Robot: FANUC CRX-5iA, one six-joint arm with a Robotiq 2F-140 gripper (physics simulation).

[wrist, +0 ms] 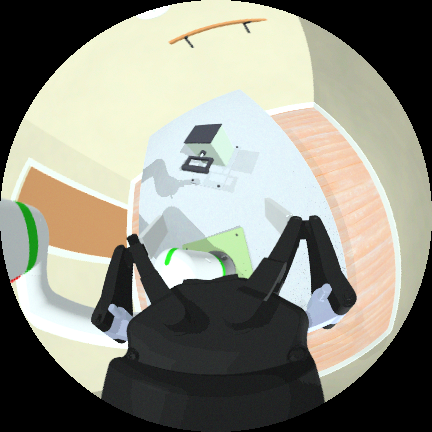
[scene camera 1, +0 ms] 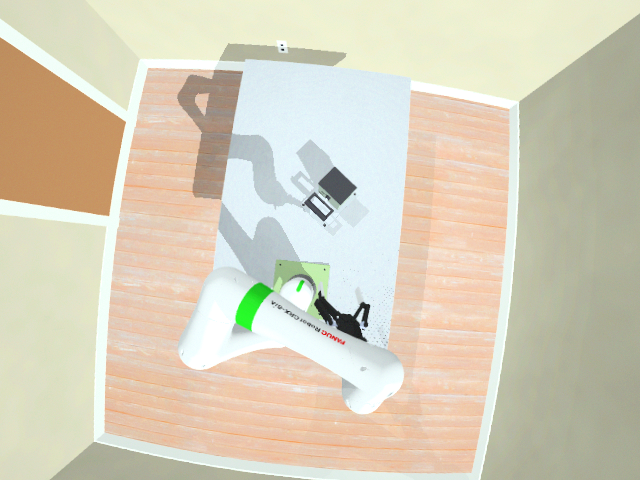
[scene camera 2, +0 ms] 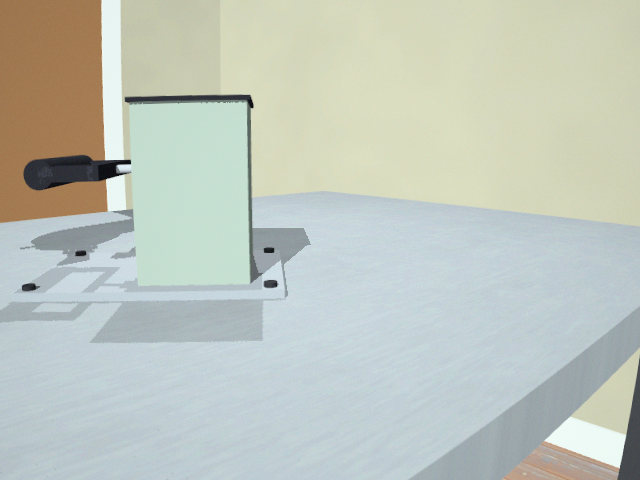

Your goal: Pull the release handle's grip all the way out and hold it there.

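Note:
The release handle's grip, a black rectangular frame (scene camera 1: 313,212) (scene camera 2: 39,174) (wrist: 196,170), stands out from one side of a pale green box (scene camera 1: 343,198) (scene camera 2: 191,196) (wrist: 220,145) with a dark top. A short light rod (scene camera 2: 124,168) shows between grip and box in scene camera 2; how far the grip is out is hard to tell. My gripper (scene camera 1: 340,291) (wrist: 213,215) is open, its fingers wide apart with nothing between them. It is well away from the handle, near the arm's base. It does not show in scene camera 2.
The box stands on a thin clear plate (scene camera 2: 206,296) with black bolts, on the pale grey table (scene camera 1: 320,103) (scene camera 2: 413,320) (wrist: 235,110). The arm's white base stands on a green plate (scene camera 1: 320,268) (wrist: 240,242). The arm's white links (scene camera 1: 310,330) bend beside the gripper.

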